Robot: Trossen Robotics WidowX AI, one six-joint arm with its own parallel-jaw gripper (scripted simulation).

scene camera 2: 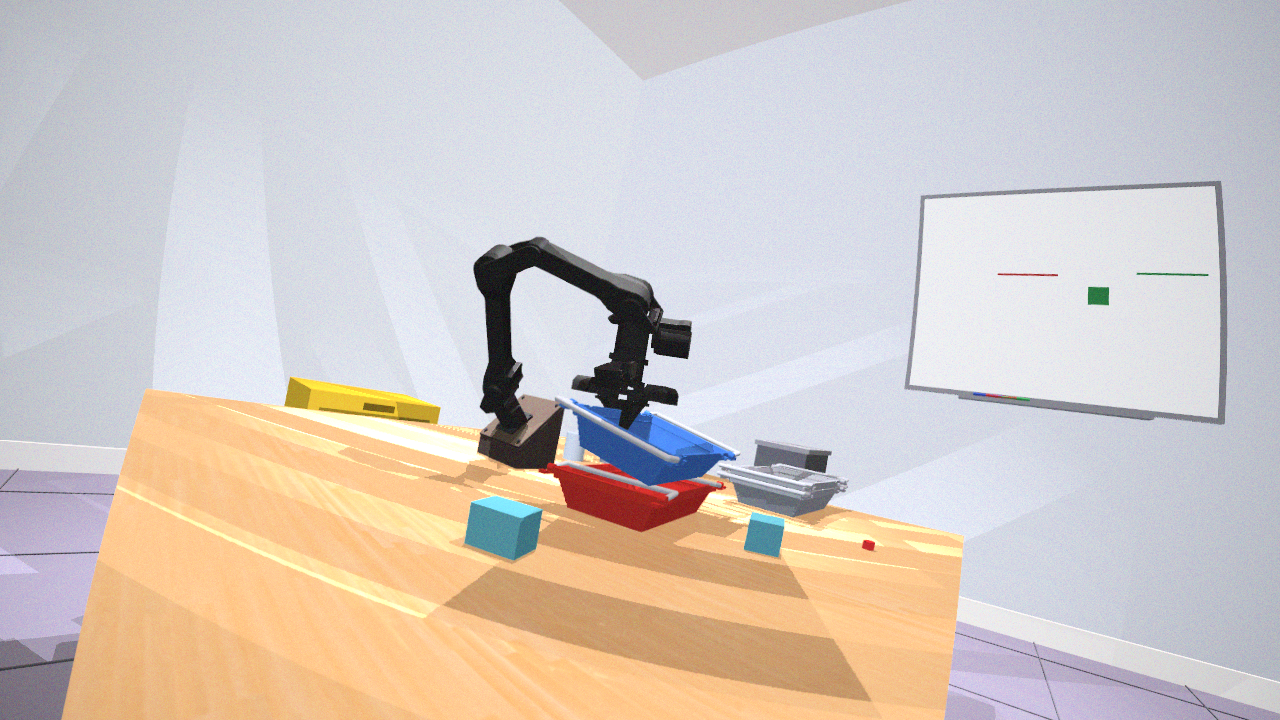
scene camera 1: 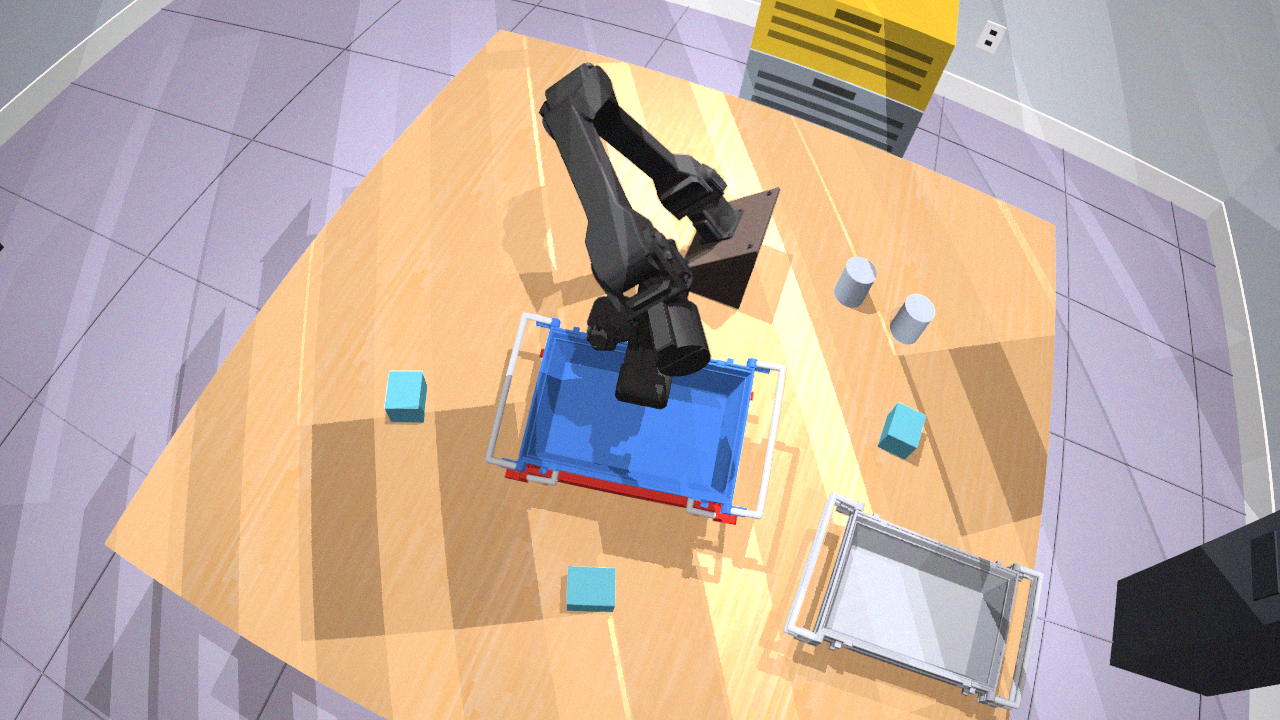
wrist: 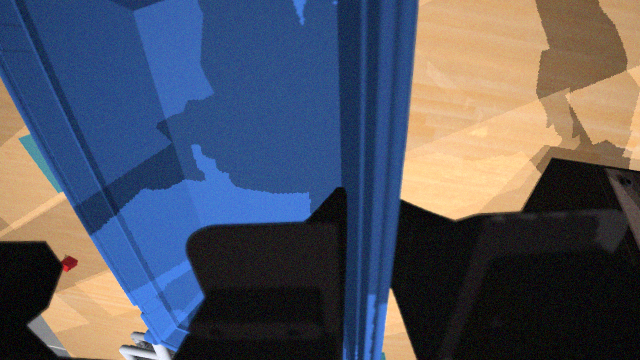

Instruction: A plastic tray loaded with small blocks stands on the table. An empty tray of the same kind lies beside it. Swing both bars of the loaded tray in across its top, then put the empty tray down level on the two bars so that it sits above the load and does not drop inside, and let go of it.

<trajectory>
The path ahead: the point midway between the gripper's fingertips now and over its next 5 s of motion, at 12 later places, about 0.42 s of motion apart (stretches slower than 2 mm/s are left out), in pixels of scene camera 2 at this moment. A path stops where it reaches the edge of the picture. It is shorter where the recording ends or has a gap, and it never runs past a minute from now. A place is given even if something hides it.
My gripper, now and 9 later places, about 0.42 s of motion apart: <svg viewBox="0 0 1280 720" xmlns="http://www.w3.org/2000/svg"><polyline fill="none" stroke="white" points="615,439 614,440 613,442 613,444 611,446 611,447 610,450 607,453 605,454 613,429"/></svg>
</trajectory>
